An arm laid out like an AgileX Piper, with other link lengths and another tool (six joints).
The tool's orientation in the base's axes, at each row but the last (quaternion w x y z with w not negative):
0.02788 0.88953 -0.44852 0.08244
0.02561 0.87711 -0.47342 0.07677
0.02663 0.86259 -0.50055 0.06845
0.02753 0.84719 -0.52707 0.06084
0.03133 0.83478 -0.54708 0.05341
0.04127 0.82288 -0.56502 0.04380
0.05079 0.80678 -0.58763 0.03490
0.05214 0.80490 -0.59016 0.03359
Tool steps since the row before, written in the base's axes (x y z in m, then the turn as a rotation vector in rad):
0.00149 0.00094 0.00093 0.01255 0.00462 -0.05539
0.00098 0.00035 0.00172 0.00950 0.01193 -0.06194
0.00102 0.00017 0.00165 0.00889 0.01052 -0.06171
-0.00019 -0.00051 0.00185 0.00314 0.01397 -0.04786
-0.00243 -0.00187 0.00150 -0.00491 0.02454 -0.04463
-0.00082 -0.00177 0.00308 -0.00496 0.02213 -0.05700
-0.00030 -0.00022 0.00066 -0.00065 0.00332 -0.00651
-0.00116 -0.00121 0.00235 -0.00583 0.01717 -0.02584
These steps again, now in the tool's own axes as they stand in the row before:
0.00028 -0.00178 -0.00085 -0.00584 -0.01148 0.05551
0.00051 -0.00106 -0.00163 -0.01457 -0.01277 0.06077
0.00059 -0.00101 -0.00156 -0.01363 -0.01155 0.06065
0.00062 0.00036 -0.00179 -0.01738 -0.00816 0.04612
0.00093 0.00297 -0.00141 -0.02979 -0.00503 0.04130
0.00171 0.00146 -0.00287 -0.02904 -0.00434 0.05386
0.00019 0.00038 -0.00063 -0.00409 -0.00066 0.00605
0.00107 0.00157 -0.00217 -0.02100 -0.00070 0.02356

